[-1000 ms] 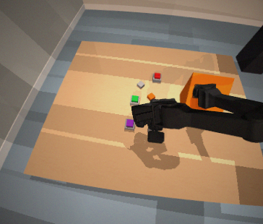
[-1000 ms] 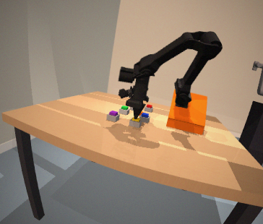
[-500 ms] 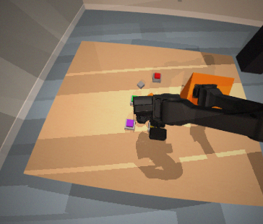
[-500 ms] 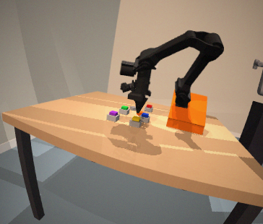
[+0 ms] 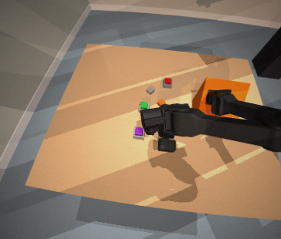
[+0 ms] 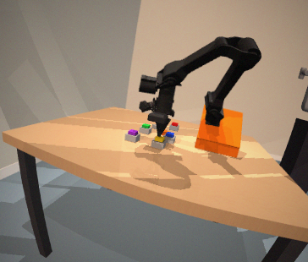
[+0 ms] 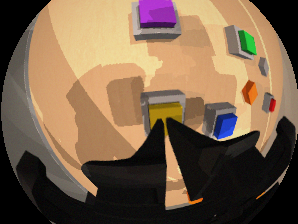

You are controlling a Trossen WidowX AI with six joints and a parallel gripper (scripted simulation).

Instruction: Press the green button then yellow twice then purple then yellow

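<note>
The yellow button is 1 cm below my gripper tip. From my gripper tip the other things lie so: purple button: 11 cm ahead, 1 cm to the right, 1 cm below; then blue button: 3 cm behind, 9 cm to the right, 1 cm below; then green button: 10 cm ahead, 14 cm to the right, 1 cm below.
</note>
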